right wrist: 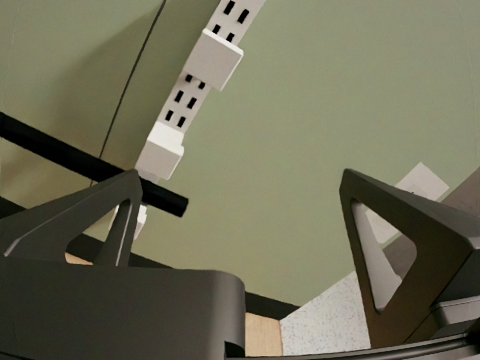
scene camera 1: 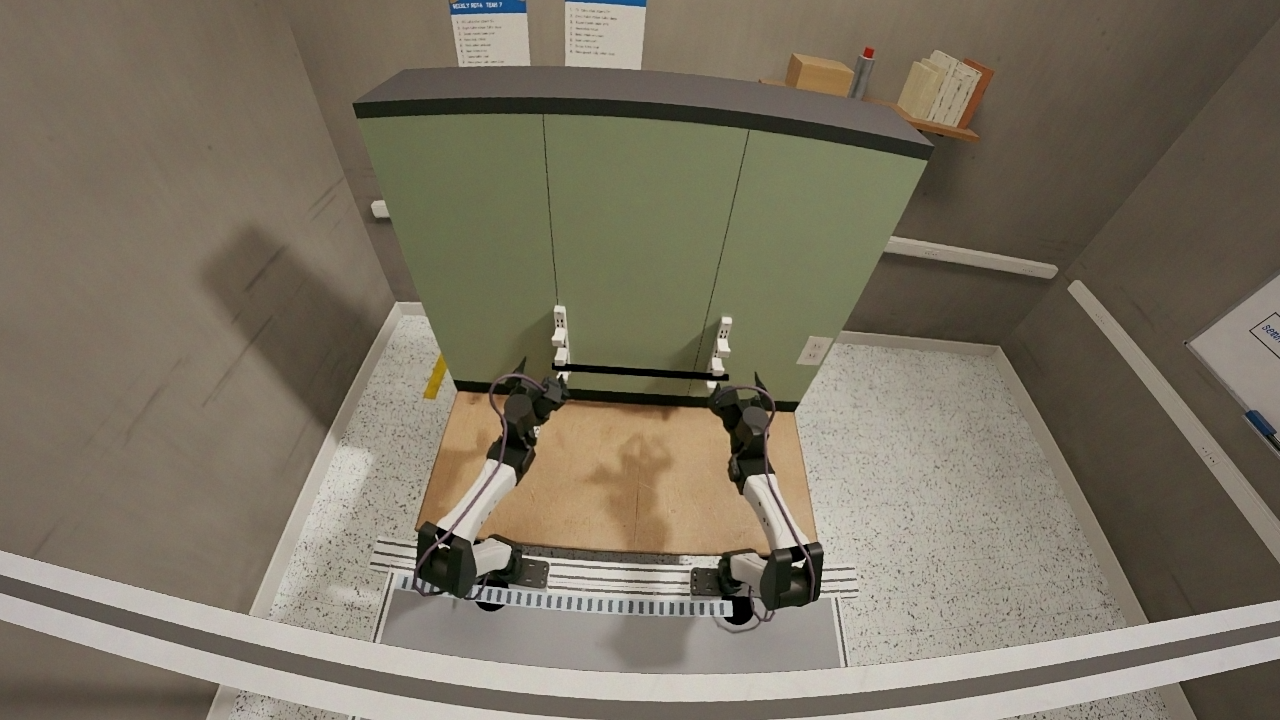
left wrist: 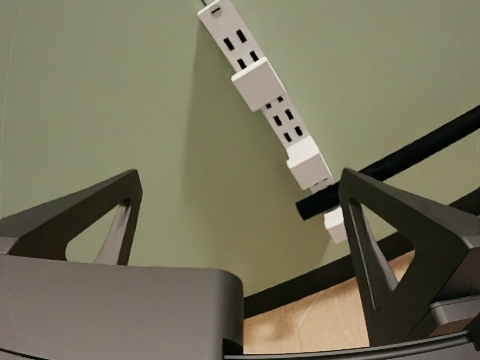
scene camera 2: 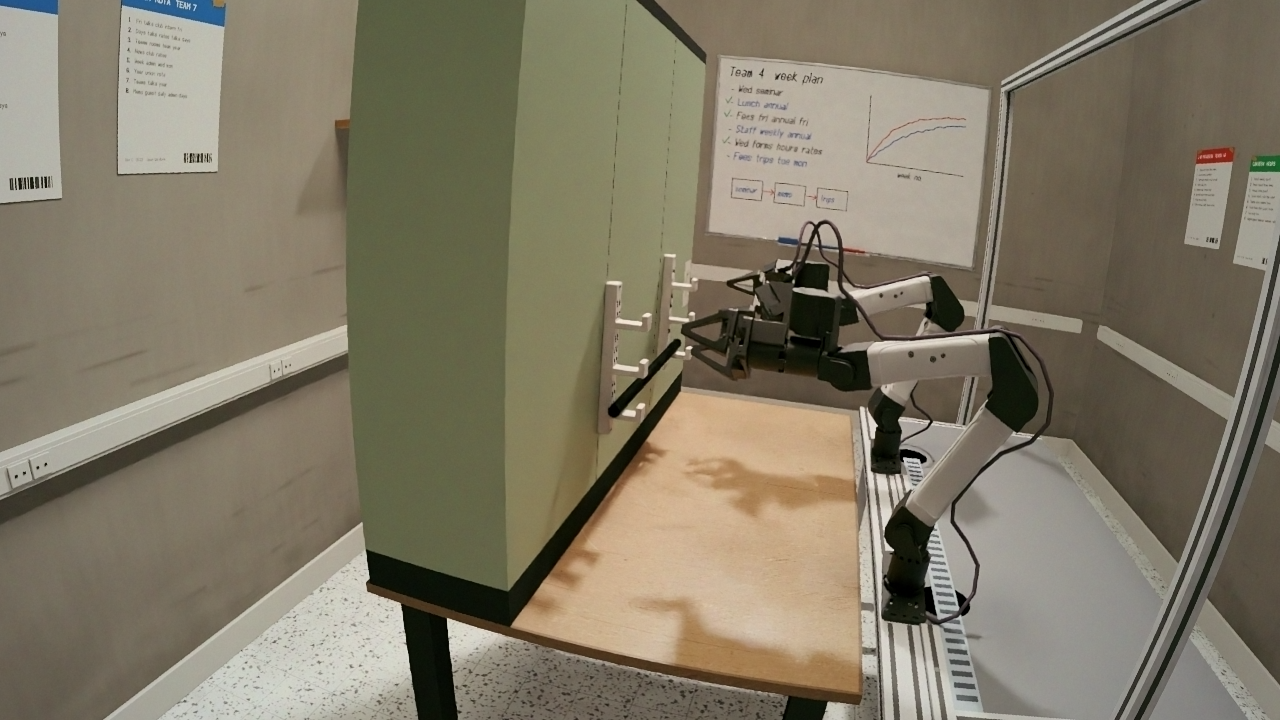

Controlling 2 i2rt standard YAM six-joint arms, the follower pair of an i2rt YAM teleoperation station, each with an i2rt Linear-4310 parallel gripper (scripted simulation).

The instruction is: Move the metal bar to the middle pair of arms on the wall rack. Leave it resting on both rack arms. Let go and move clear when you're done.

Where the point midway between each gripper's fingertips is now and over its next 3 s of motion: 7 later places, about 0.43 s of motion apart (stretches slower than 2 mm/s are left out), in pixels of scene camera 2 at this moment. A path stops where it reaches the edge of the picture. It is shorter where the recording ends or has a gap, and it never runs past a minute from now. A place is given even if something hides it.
My left gripper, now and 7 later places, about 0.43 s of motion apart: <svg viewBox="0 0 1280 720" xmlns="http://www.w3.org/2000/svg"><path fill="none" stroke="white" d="M686 339L683 349L681 358L677 366L675 376L672 385L670 392L669 393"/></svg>
My right gripper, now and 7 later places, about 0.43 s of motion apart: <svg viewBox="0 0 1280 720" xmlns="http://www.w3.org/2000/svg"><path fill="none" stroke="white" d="M722 297L719 306L716 314L712 322L708 332L705 341L702 348L700 350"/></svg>
